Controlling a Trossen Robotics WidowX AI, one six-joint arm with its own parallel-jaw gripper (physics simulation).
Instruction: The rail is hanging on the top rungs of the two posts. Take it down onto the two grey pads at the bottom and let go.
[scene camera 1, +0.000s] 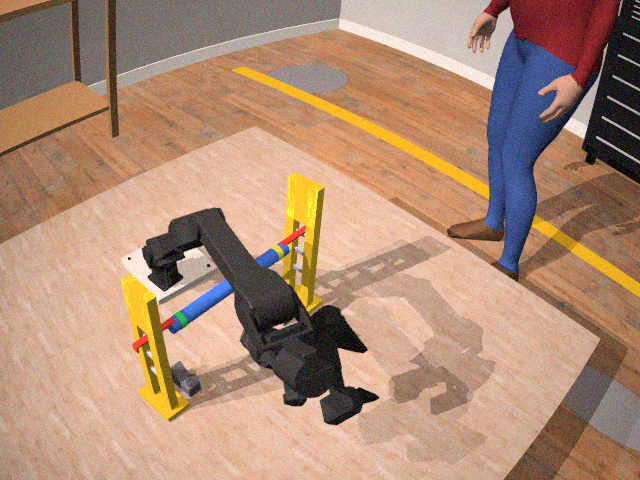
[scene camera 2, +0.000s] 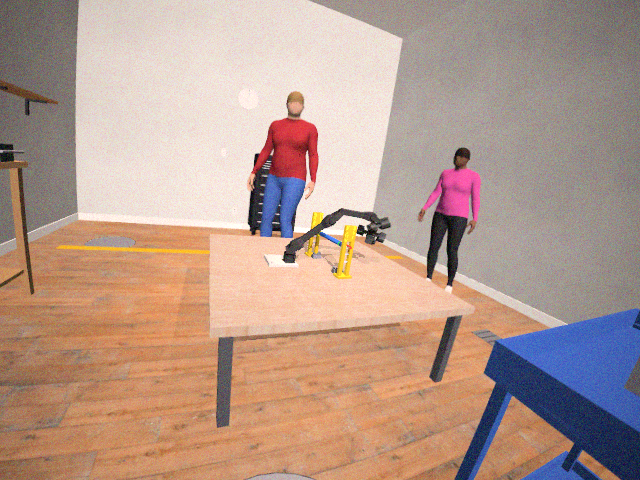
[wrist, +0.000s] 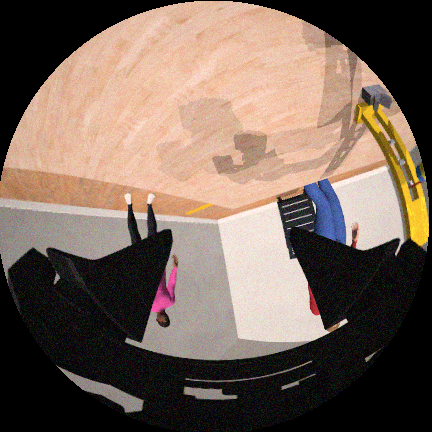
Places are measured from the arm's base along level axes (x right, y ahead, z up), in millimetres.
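Where they show: gripper, fingertip midpoint: (scene camera 1: 371, 374) (wrist: 233, 234); arm's base at its link origin: (scene camera 1: 165, 277) (scene camera 2: 288, 261).
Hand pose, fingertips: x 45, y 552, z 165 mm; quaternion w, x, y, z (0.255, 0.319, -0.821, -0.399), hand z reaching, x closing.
Note:
Each offset is from my fingertips to the top centre of the thing. "*": to the spot under its first point. Level surfaces: height alone.
The rail, a blue tube @[dx -10, dy -307, dz +7 mm] (scene camera 1: 206, 302) (scene camera 2: 330, 238) with green and yellow bands and red ends, hangs level across the posts, its ends high in their slots at the top rungs. The yellow posts stand upright: the left one @[* dx +200, dy -307, dz +107 mm] (scene camera 1: 136, 297) (scene camera 2: 349, 233) and the right one @[* dx -200, dy -293, dz +89 mm] (scene camera 1: 305, 198) (scene camera 2: 317, 219). One grey pad @[dx +128, dy -311, dz -139 mm] (scene camera 1: 188, 382) (scene camera 2: 334, 270) is at the left post's foot; the other pad @[dx -148, dy -303, dz -139 mm] (scene camera 2: 316, 255) is at the right post's, hidden in scene camera 1. My gripper (scene camera 1: 371, 373) (scene camera 2: 385, 230) (wrist: 233, 234) is open and empty, beyond the rail on the side away from the base, pointing away from it.
The arm's white base plate (scene camera 1: 188, 286) (scene camera 2: 276, 260) lies on the wooden table @[dz -183 mm] (scene camera 1: 67, 310) (scene camera 2: 310, 294) behind the rail. My forearm passes over the rail's middle. A person in red (scene camera 1: 558, 25) (scene camera 2: 293, 147) and one in pink (scene camera 2: 459, 191) (wrist: 167, 295) stand beyond the table.

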